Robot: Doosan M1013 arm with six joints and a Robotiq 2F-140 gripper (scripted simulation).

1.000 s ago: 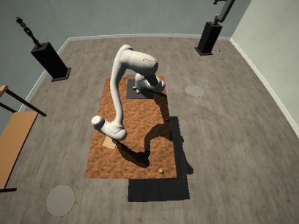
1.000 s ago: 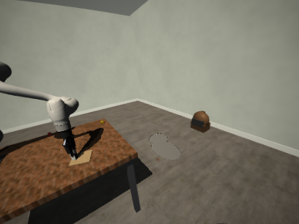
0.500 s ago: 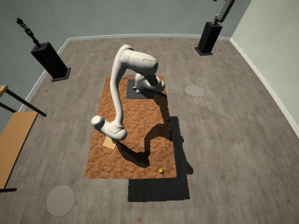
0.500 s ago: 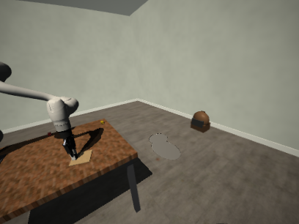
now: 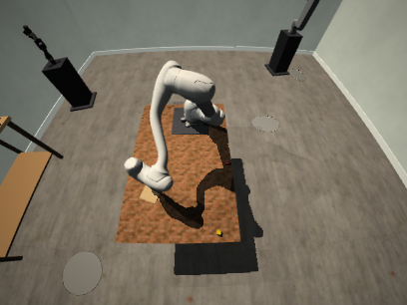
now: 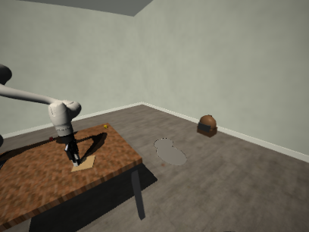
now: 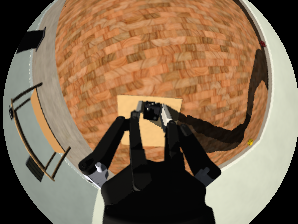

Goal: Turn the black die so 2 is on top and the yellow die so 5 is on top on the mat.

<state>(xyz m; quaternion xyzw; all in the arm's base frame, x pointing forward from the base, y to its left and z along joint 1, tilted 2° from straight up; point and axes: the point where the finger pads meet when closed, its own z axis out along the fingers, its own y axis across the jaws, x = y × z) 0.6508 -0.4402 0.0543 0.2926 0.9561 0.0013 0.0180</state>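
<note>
The black die lies 20 mm below my hand. The rest, counted from my hand: yellow die (430 mm ahead, 440 mm to the left, 20 mm below); tan mat (40 mm ahead, 30 mm to the right, 40 mm below); red die (100 mm behind, 640 mm to the left, 20 mm below).
</note>
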